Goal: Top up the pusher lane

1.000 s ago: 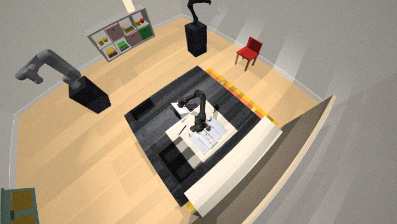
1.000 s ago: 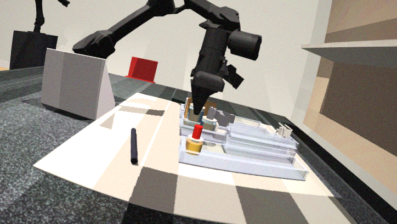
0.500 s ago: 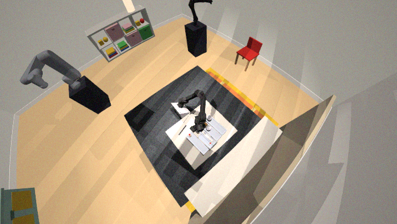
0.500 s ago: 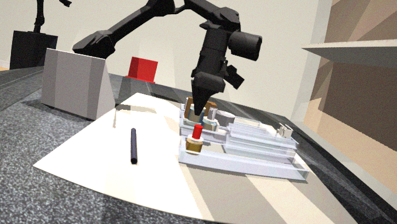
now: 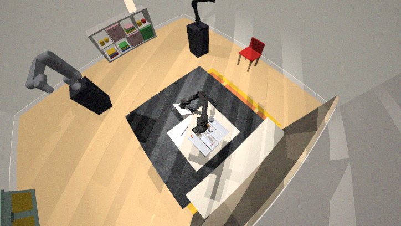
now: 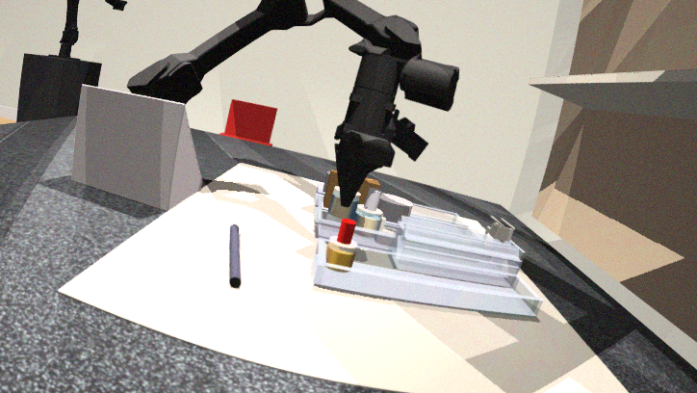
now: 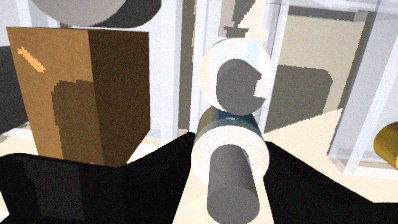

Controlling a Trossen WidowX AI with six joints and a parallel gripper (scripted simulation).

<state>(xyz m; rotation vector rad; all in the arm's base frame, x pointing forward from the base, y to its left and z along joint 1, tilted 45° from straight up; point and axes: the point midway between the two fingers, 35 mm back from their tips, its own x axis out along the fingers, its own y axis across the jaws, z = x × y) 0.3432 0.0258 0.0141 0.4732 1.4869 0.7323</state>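
Right now the brown box is 8 cm to the left of my gripper tip and 1 cm below it. Round my gripper tip: dark pen 9 cm behind, 16 cm to the right, 4 cm below.
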